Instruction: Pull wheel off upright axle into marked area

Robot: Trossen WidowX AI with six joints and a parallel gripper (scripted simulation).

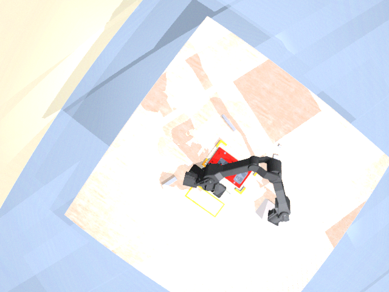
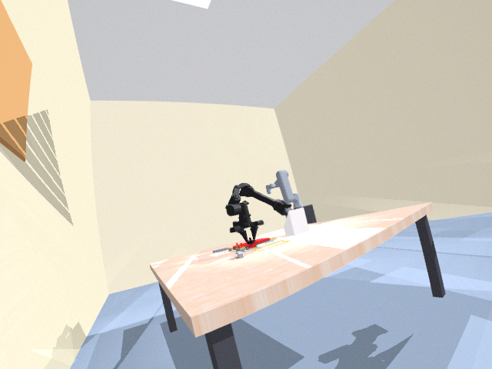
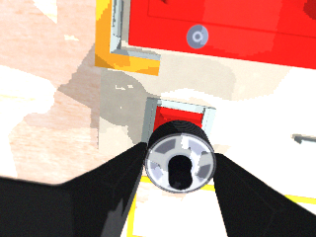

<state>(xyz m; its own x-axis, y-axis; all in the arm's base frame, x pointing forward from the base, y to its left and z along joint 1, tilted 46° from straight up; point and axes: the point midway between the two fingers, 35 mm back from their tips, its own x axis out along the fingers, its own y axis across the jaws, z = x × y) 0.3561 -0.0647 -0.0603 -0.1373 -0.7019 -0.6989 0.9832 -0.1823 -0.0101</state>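
Right now the wheel is right at my gripper tip. From my gripper tip the other things lie so: black axle: right at my gripper tip.
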